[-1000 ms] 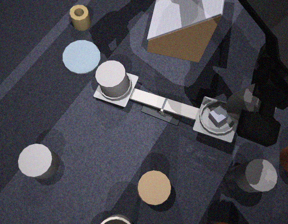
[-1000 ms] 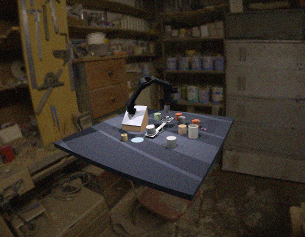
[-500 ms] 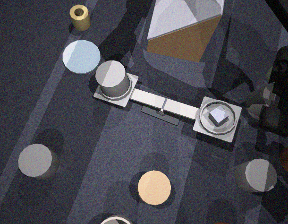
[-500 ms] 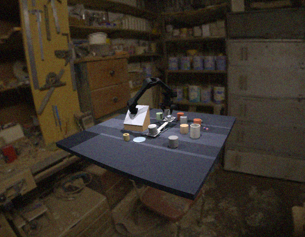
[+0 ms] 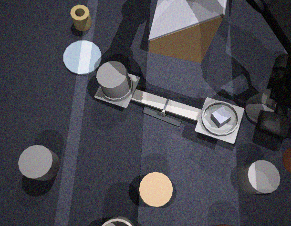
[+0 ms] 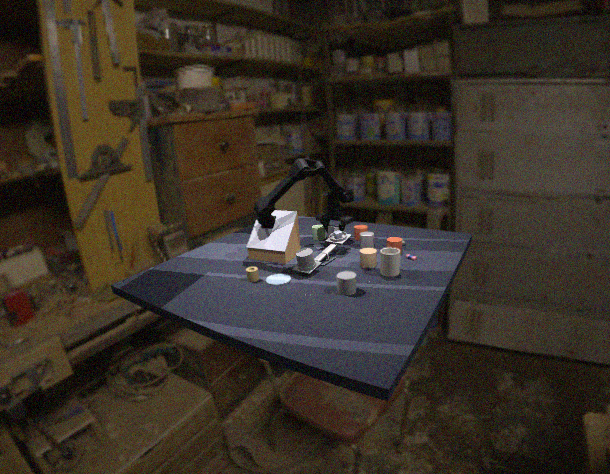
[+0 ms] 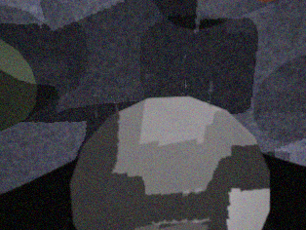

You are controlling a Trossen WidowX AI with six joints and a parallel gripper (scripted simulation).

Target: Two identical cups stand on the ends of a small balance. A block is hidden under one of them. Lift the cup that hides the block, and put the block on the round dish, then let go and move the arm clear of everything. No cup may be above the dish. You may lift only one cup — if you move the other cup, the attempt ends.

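My gripper tip is 8 cm past the pale blue round dish, 47 cm to the left of it and 4 cm above it. From my gripper tip the other things lie so: green cylinder: 13 cm behind, 6 cm to the left, 1 cm below; then small balance: 3 cm ahead, 24 cm to the right, 1 cm below; then tan cup: 25 cm ahead, 23 cm to the right, 1 cm below.
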